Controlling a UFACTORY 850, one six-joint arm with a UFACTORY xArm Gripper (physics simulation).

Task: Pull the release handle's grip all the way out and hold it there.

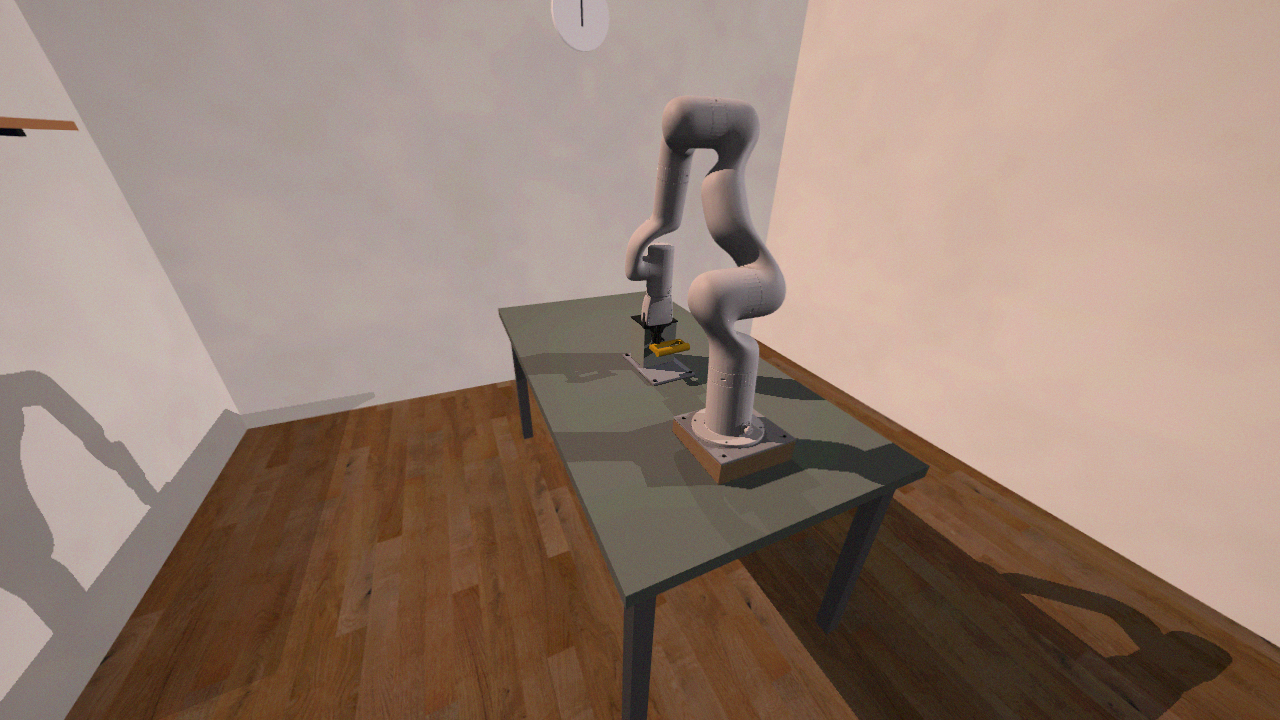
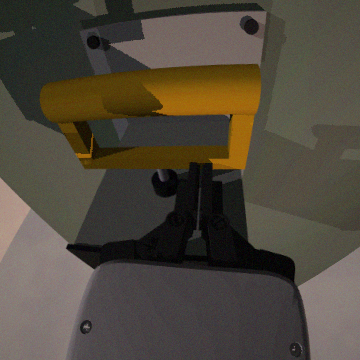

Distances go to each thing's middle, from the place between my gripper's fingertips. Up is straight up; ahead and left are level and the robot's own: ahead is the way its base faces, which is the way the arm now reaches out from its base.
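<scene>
Base plate (image 1: 658, 374): 30 mm ahead of my hand, 30 mm to the right of it, 110 mm below it.
</scene>
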